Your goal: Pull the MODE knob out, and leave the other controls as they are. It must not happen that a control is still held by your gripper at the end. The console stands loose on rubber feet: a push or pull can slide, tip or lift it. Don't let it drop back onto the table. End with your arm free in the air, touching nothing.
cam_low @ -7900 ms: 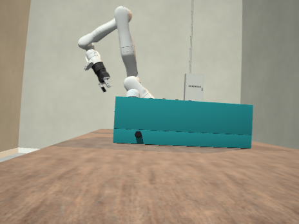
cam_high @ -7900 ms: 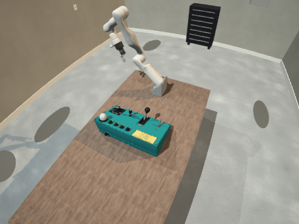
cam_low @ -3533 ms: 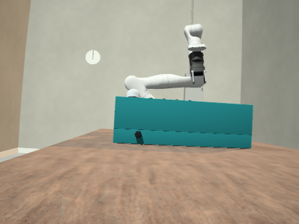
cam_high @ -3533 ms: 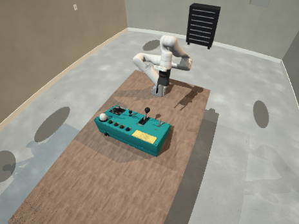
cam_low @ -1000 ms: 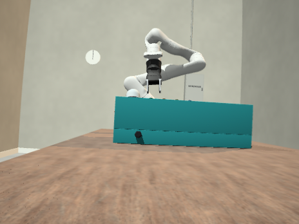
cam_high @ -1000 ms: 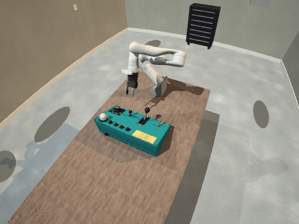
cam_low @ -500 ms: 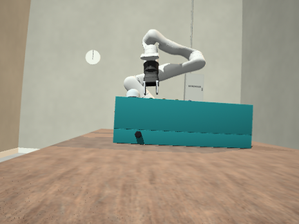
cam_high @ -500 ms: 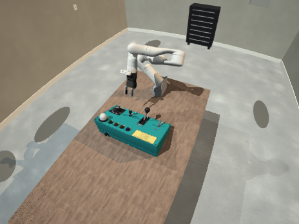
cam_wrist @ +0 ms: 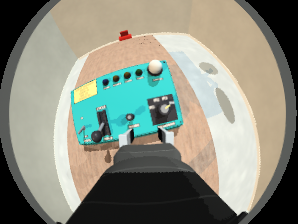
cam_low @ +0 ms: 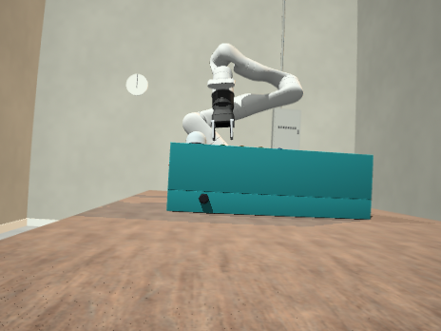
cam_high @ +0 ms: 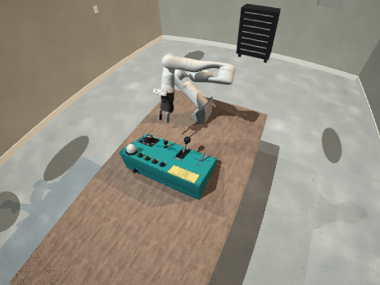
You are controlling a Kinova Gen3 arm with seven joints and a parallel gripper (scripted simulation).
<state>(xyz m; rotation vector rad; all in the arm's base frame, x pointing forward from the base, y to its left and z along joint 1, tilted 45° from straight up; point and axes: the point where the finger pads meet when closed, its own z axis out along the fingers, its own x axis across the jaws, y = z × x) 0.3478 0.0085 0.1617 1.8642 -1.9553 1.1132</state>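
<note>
The mode knob is 110 mm below my hand, 90 mm ahead of it and 50 mm to the left of it. Also, from my hand: teal console (140 mm below, 120 mm ahead, 100 mm to the left); then black-ball lever (170 mm to the left, 110 mm below, 60 mm ahead); then black rotary selector (120 mm below, 90 mm ahead, 80 mm to the right).
</note>
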